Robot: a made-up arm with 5 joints. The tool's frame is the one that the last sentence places.
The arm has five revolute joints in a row. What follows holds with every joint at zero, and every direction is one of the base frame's. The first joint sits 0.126 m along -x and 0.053 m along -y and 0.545 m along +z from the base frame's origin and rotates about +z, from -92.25 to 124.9 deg. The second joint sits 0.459 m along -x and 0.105 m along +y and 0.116 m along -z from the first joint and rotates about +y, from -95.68 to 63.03 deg. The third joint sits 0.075 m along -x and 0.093 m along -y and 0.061 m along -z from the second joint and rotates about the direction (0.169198, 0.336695, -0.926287), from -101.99 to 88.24 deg. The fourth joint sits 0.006 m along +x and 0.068 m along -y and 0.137 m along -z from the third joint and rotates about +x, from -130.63 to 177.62 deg. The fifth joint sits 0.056 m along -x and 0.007 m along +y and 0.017 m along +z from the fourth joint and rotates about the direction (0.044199, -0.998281, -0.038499), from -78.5 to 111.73 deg. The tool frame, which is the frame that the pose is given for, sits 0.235 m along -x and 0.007 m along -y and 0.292 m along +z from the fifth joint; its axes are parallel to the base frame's.
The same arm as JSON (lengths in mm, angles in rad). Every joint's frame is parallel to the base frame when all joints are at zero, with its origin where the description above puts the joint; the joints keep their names.
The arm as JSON. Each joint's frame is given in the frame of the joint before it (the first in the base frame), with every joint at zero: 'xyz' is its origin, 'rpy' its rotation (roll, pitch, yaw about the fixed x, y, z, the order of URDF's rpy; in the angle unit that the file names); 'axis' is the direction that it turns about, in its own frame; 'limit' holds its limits. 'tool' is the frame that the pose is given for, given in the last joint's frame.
{"units": {"length": "mm", "angle": "rad"}, "joints": [{"name": "joint 1", "type": "revolute", "origin": {"xyz": [-126.0, -53.0, 545.0], "rpy": [0.0, 0.0, 0.0]}, "axis": "+z", "limit": {"lower": -1.6101, "upper": 2.1799}}, {"name": "joint 2", "type": "revolute", "origin": {"xyz": [-459.0, 105.0, -116.0], "rpy": [0.0, 0.0, 0.0]}, "axis": "+y", "limit": {"lower": -1.6699, "upper": 1.1001}}, {"name": "joint 3", "type": "revolute", "origin": {"xyz": [-75.0, -93.0, -61.0], "rpy": [0.0, 0.0, 0.0]}, "axis": [0.169198, 0.336695, -0.926287], "limit": {"lower": -1.7801, "upper": 1.5401}}, {"name": "joint 4", "type": "revolute", "origin": {"xyz": [6.0, -68.0, -137.0], "rpy": [0.0, 0.0, 0.0]}, "axis": "+x", "limit": {"lower": -2.2799, "upper": 3.1001}}, {"name": "joint 5", "type": "revolute", "origin": {"xyz": [-56.0, 7.0, 17.0], "rpy": [0.0, 0.0, 0.0]}, "axis": [0.044199, -0.998281, -0.038499], "limit": {"lower": -1.3701, "upper": 1.9501}}], "tool": {"origin": {"xyz": [-235.0, -7.0, 292.0], "rpy": [0.0, 0.0, 0.0]}}}
